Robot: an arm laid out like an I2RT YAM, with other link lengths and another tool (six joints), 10 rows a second.
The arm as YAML. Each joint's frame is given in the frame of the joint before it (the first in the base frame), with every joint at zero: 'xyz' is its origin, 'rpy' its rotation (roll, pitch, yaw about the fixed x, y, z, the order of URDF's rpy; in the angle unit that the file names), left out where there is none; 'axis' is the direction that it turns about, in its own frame. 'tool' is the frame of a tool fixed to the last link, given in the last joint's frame.
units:
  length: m
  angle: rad
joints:
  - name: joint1
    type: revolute
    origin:
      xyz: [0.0, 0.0, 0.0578]
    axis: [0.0, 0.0, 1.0]
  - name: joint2
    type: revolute
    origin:
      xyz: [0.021, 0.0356, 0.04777]
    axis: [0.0, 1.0, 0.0]
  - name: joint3
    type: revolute
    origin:
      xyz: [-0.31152, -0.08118, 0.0]
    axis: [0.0, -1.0, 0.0]
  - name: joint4
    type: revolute
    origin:
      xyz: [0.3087, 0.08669, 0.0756]
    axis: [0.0, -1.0, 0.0]
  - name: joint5
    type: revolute
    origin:
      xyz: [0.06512, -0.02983, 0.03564]
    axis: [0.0, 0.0, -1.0]
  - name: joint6
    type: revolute
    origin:
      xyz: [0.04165, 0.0, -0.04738]
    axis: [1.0, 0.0, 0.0]
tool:
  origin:
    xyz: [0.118, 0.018, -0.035]
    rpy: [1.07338, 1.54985, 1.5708]
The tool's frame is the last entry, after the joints.
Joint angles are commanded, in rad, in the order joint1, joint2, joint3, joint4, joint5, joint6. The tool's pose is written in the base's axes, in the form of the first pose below.
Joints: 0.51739, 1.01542, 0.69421, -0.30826, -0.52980, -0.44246
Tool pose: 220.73 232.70 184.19 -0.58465 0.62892 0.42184 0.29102
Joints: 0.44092, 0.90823, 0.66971, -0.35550, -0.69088, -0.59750
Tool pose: 204.06 217.16 202.57 -0.64017 0.56229 0.41974 0.31278
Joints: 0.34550, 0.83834, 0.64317, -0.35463, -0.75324, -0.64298
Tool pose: 207.75 197.72 211.17 -0.64161 0.55232 0.40357 0.34700
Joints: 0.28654, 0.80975, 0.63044, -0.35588, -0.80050, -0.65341
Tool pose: 209.06 187.74 214.60 -0.63640 0.54947 0.40271 0.36180
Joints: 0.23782, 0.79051, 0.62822, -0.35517, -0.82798, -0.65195
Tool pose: 212.36 179.26 219.67 -0.62845 0.55155 0.39921 0.37613
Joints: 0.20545, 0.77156, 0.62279, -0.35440, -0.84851, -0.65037
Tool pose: 212.93 173.62 222.77 -0.62380 0.55155 0.39685 0.38622
